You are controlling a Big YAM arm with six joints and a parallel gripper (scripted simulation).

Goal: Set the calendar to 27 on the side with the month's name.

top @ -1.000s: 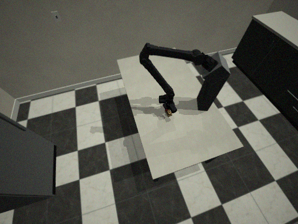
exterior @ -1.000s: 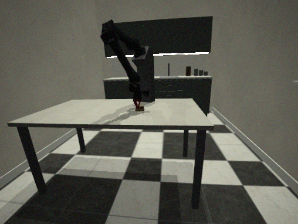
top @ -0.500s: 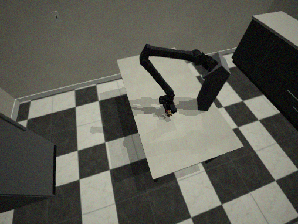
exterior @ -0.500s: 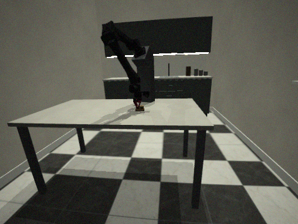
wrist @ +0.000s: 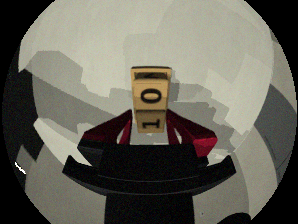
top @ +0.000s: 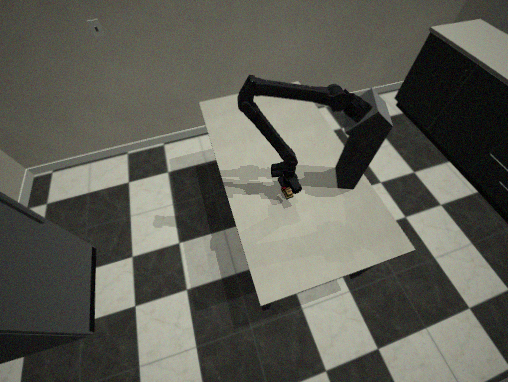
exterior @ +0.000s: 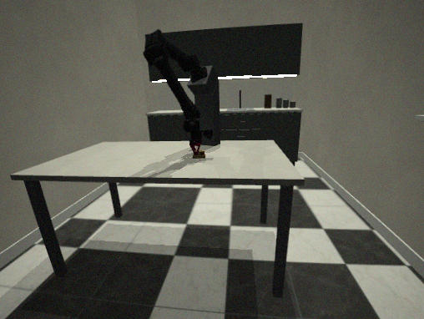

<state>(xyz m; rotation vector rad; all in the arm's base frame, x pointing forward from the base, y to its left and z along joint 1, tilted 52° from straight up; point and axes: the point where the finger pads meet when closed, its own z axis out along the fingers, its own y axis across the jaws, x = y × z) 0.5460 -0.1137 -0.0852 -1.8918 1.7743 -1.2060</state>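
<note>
My hand is 2 cm to the right of the wooden tray and 2 cm above it.
</note>
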